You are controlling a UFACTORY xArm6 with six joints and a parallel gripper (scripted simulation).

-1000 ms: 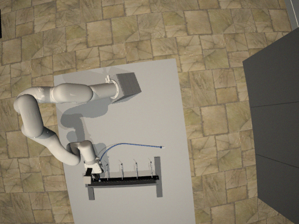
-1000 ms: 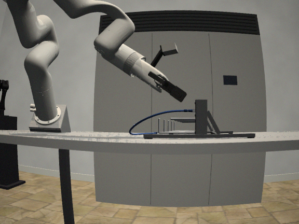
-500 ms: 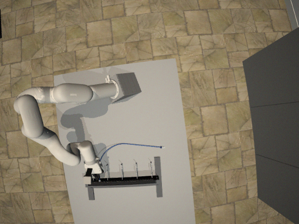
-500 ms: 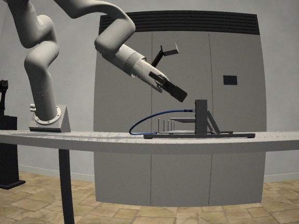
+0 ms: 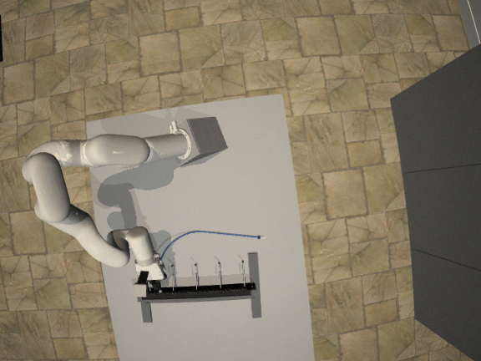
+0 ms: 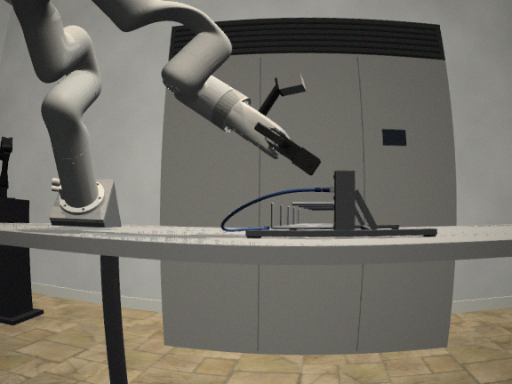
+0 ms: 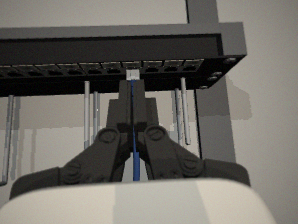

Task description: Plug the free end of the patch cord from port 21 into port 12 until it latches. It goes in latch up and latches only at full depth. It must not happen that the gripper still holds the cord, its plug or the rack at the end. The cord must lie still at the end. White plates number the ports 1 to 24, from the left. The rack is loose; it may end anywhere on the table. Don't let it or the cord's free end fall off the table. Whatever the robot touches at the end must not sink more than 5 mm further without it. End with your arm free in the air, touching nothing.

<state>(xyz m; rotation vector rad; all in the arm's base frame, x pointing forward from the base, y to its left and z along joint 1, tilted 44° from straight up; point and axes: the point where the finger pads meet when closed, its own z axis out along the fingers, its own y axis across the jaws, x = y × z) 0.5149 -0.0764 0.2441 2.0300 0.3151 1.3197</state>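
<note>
My hand is 7 cm past the plug, 46 cm to the right of it and 12 cm above it.
</note>
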